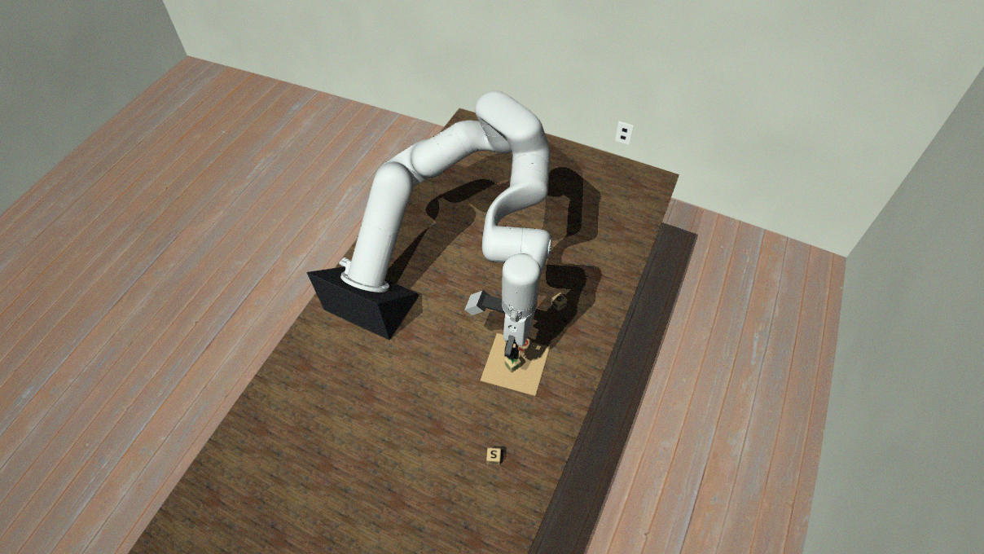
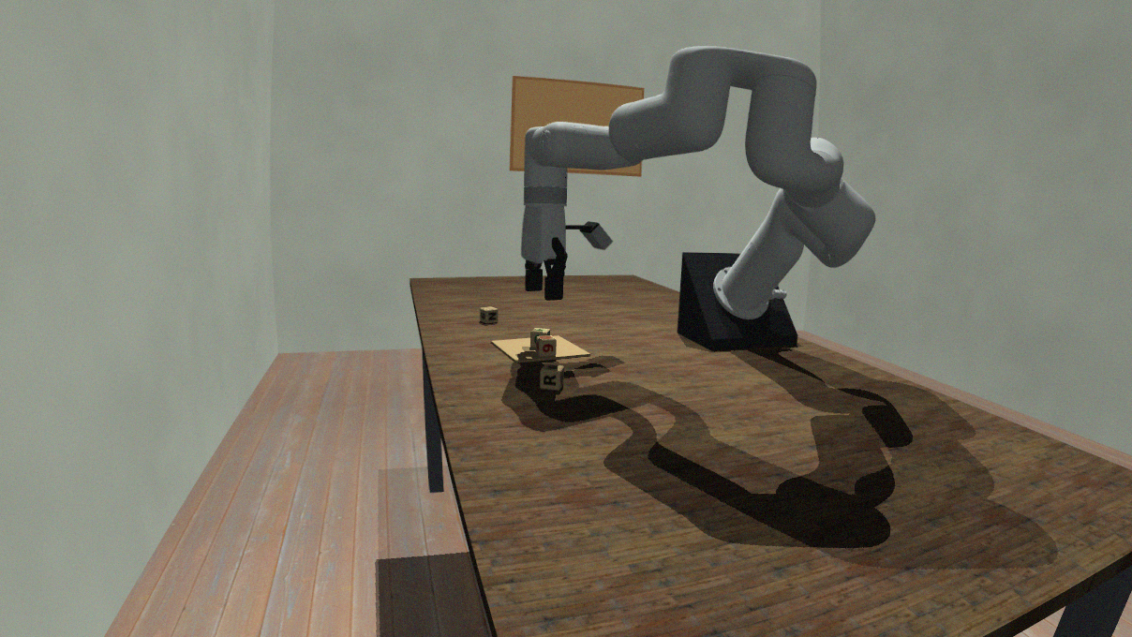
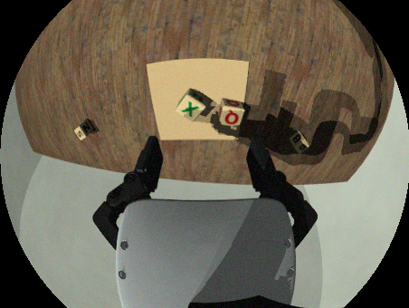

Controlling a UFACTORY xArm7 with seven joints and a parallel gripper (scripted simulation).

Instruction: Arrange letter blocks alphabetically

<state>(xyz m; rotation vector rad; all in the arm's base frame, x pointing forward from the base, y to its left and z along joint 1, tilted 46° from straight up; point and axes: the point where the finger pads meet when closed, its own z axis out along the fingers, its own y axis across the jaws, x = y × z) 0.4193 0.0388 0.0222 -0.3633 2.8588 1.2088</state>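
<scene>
The tan mat is 1 cm to the right of my hand and 11 cm below it. From my hand the other things lie so: S block 8 cm ahead, 25 cm to the right, 10 cm below; red-marked block 4 cm to the left, 9 cm below.
</scene>
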